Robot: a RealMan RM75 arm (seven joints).
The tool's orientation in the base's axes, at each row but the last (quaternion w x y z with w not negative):
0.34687 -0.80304 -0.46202 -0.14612
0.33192 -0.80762 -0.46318 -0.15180
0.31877 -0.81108 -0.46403 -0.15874
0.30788 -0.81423 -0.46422 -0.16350
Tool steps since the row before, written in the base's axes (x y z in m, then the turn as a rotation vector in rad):
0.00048 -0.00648 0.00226 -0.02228 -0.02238 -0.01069
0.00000 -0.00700 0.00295 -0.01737 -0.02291 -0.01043
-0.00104 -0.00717 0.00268 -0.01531 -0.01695 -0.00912
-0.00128 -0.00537 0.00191 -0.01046 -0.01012 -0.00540
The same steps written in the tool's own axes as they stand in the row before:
-0.00264 0.00161 -0.00615 -0.03209 -0.00684 -0.00592
-0.00290 0.00129 -0.00690 -0.02971 -0.00259 -0.00677
-0.00373 0.00075 -0.00672 -0.02404 -0.00350 -0.00387
-0.00312 0.00027 -0.00493 -0.01501 -0.00323 -0.00232

